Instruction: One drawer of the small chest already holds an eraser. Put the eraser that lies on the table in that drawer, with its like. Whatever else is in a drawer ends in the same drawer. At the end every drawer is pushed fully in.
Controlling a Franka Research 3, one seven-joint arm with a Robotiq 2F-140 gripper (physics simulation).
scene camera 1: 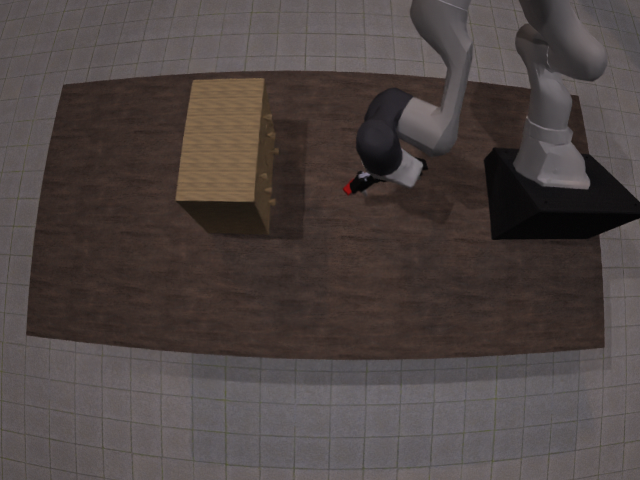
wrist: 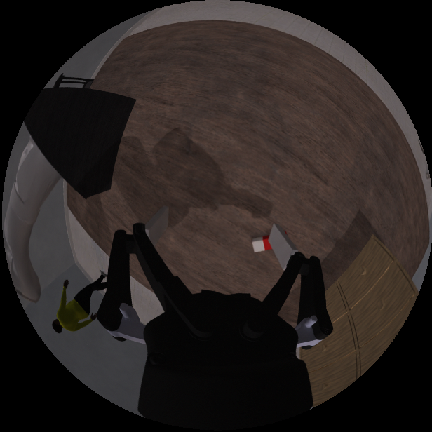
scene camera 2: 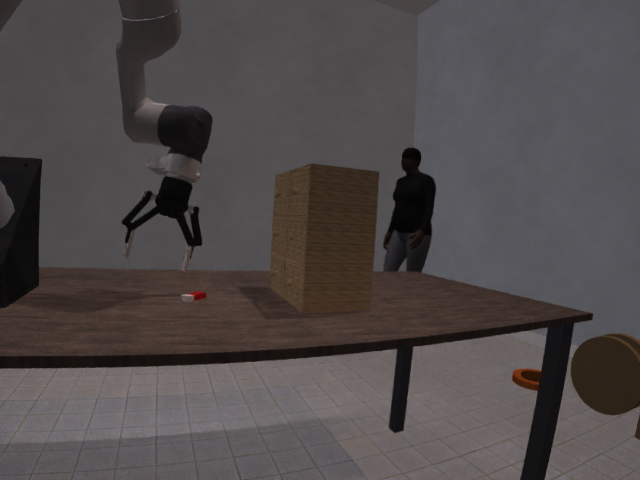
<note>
The pictures show: the gripper and a wooden chest.
The gripper is seen too in the wrist view.
</note>
